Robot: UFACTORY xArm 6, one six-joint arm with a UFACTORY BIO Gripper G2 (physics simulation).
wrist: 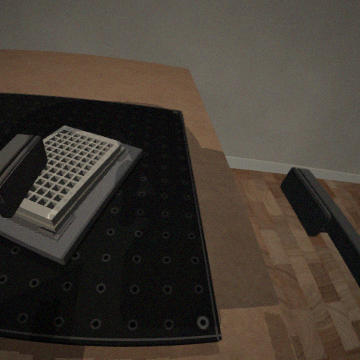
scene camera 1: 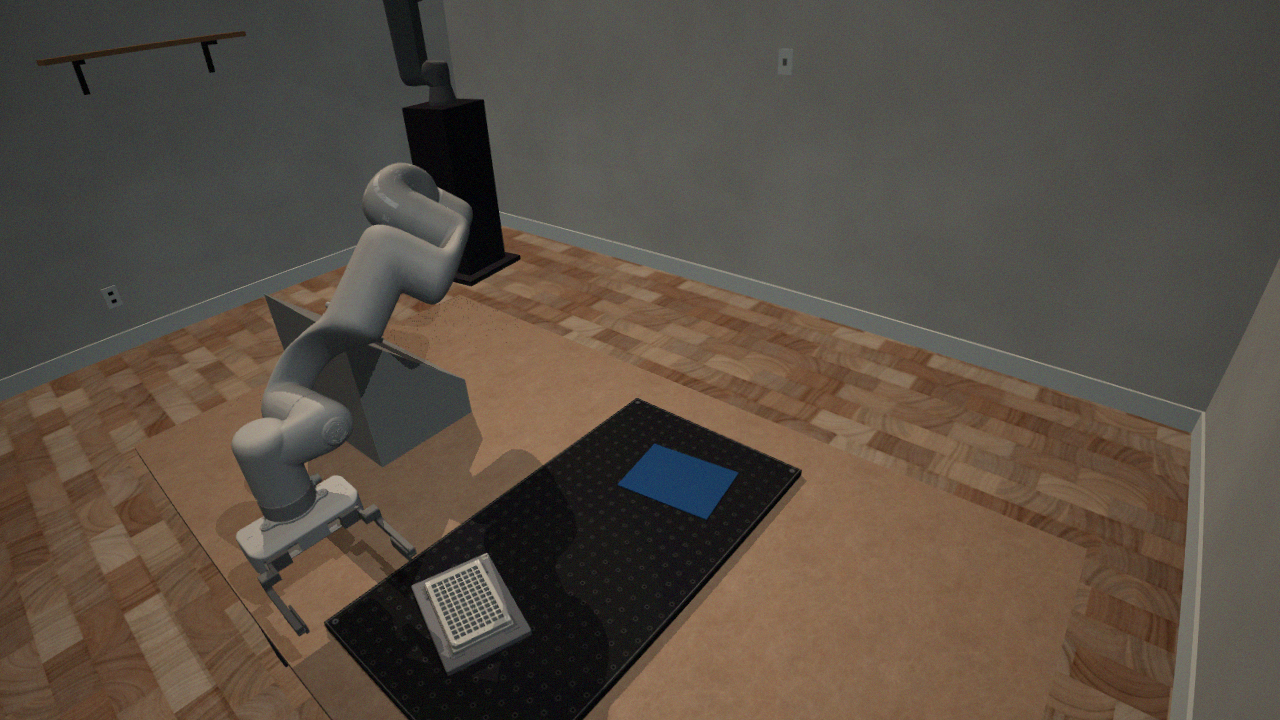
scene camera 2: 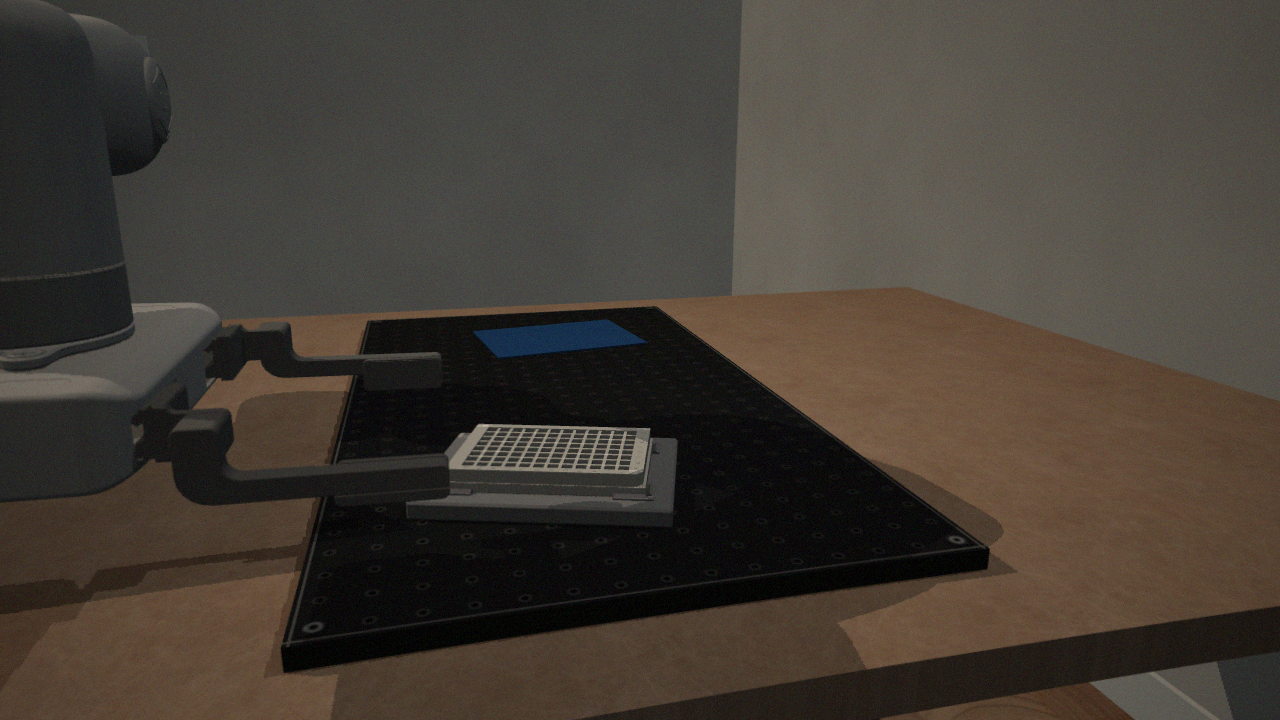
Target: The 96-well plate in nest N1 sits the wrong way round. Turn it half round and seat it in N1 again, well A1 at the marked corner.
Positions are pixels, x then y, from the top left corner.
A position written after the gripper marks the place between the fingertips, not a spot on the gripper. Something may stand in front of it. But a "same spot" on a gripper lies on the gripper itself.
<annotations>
gripper: wrist; scene camera 1; scene camera 2 445,414
same spot on gripper: [wrist: 316,210] = [scene camera 1: 291,610]
same spot on blue rectangle: [scene camera 1: 692,485] = [scene camera 2: 582,335]
</annotations>
